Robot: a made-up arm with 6 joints.
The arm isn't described. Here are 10 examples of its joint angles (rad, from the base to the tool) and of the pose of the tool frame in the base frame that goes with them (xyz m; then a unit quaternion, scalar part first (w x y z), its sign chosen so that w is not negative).
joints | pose
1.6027 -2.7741 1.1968 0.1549 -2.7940 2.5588 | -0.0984 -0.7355 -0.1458 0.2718 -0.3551 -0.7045 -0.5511
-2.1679 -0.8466 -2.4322 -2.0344 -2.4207 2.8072 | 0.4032 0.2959 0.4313 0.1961 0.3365 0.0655 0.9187
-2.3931 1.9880 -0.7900 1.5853 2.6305 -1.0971 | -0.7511 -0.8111 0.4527 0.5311 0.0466 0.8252 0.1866
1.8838 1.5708 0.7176 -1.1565 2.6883 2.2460 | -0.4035 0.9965 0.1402 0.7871 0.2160 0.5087 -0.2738
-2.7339 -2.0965 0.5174 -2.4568 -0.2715 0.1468 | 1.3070 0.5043 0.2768 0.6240 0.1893 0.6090 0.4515
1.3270 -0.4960 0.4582 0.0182 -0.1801 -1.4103 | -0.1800 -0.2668 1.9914 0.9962 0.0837 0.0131 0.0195
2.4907 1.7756 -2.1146 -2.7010 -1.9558 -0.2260 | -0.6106 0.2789 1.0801 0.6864 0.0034 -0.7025 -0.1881
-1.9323 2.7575 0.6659 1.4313 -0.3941 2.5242 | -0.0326 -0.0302 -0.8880 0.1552 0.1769 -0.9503 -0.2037
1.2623 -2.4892 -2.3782 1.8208 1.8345 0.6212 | -0.1505 0.2737 0.1929 0.6922 0.3242 -0.5104 -0.3941
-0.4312 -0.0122 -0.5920 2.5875 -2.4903 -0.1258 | -0.1836 0.0818 1.7544 0.1669 0.6826 -0.4292 0.5674
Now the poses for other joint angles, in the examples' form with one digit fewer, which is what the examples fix.
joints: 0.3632 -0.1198 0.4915 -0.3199 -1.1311 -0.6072
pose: 0.046 0.201 1.993 0.921 0.044 -0.337 -0.189
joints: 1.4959 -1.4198 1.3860 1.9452 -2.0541 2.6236
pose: 0.031 -0.576 1.287 0.484 -0.303 0.821 -0.013
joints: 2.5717 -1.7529 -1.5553 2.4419 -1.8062 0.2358
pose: 0.558 -0.271 -0.246 0.691 0.086 0.683 0.221
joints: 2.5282 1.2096 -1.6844 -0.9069 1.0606 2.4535
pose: -0.351 0.252 1.485 0.534 -0.288 -0.219 -0.764
